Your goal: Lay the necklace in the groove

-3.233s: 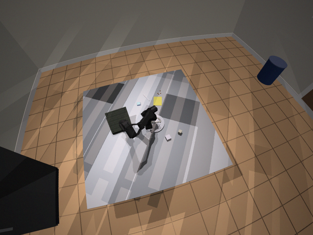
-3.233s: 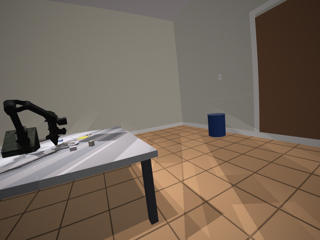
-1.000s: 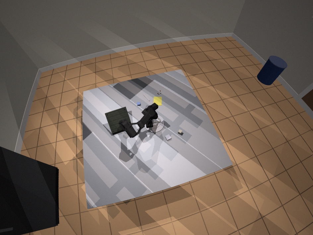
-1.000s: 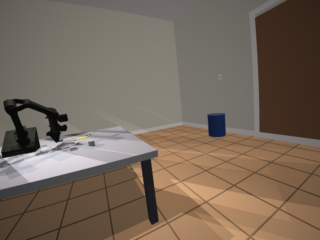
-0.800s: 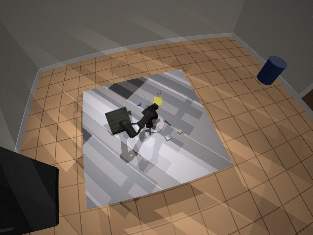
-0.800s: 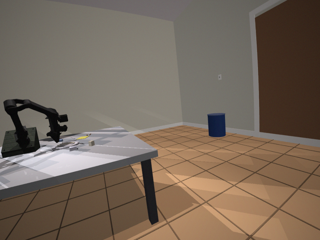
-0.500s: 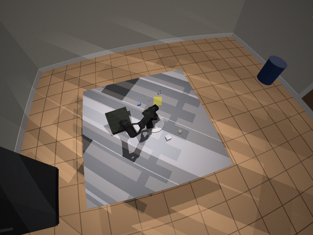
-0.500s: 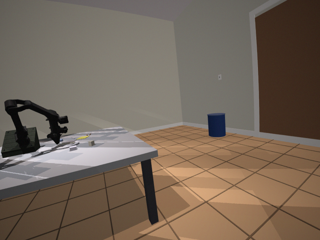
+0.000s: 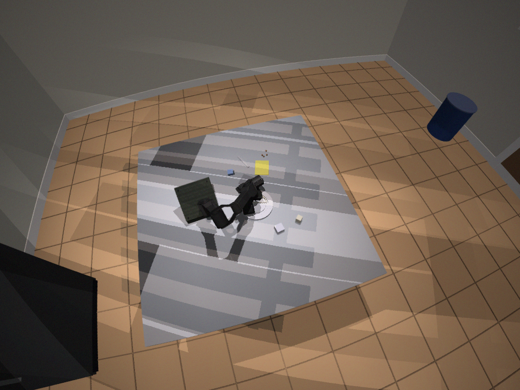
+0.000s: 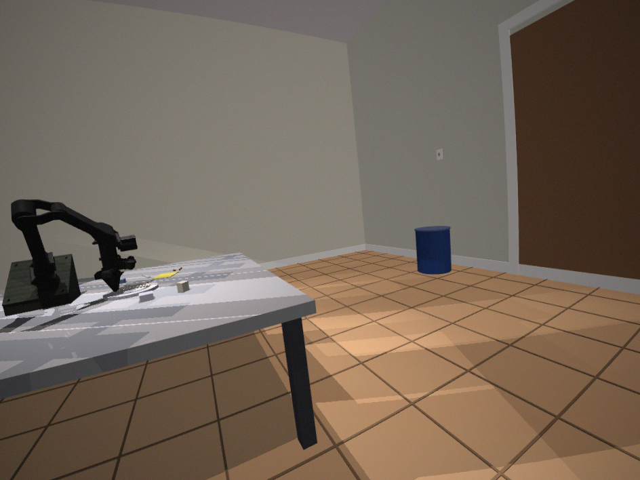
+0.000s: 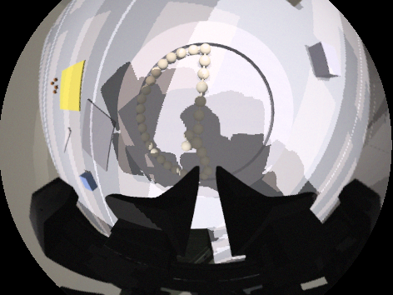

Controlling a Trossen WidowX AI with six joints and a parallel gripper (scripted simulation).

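Now: gripper tip 50 mm short of the round bead board, 10 mm to the left of it and 10 mm above it. Round my gripper tip: grey card (170 mm to the left, 60 mm ahead, 10 mm below); blue block (280 mm to the left, 20 mm behind, 10 mm below); white block (200 mm to the right, 120 mm ahead).
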